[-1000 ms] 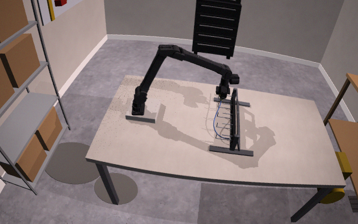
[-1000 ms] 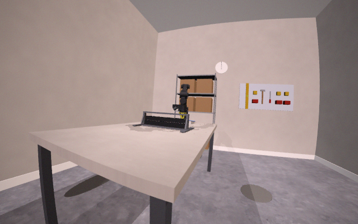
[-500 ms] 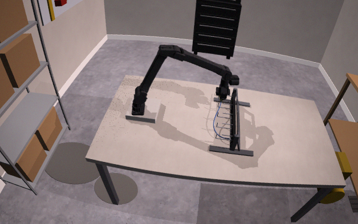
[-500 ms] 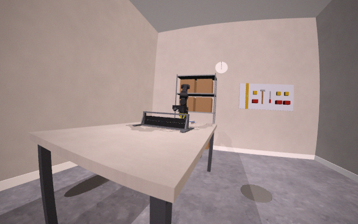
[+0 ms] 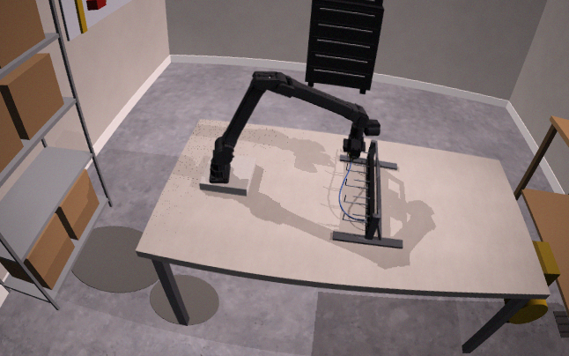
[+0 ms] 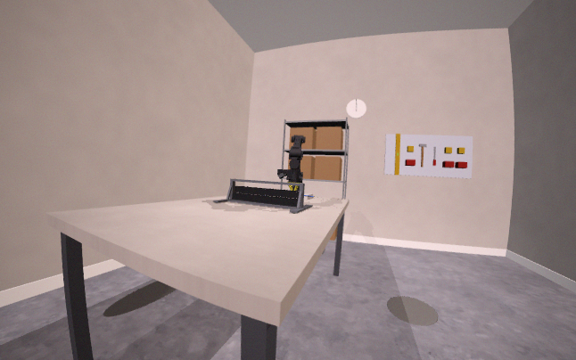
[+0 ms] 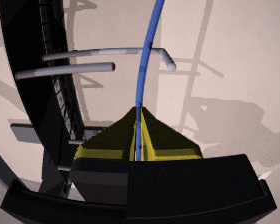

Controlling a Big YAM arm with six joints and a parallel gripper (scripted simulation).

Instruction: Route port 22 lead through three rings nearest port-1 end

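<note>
The dark rack is 17 cm to the right of my hand, 7 cm ahead of it and 1 cm below it.
</note>
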